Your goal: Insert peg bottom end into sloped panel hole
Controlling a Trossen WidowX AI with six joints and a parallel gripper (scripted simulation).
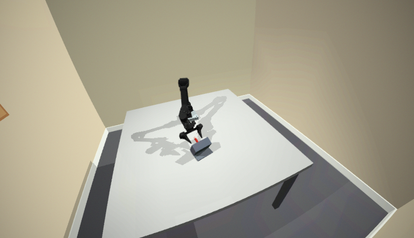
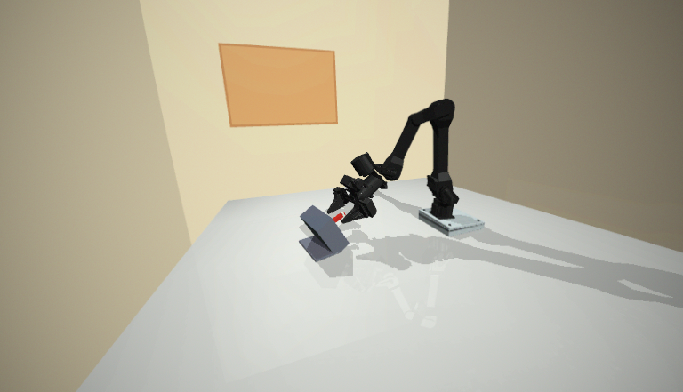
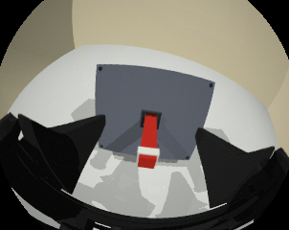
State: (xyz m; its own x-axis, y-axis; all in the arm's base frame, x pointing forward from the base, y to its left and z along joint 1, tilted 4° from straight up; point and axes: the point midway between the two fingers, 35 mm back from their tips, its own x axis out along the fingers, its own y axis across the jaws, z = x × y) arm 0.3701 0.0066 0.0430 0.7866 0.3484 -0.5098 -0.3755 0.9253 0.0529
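Now: the red peg 1 cm behind my gripper tip. Also, from my gripper tip: grey sloped panel: 4 cm ahead, 3 cm below, 2 cm to the left.
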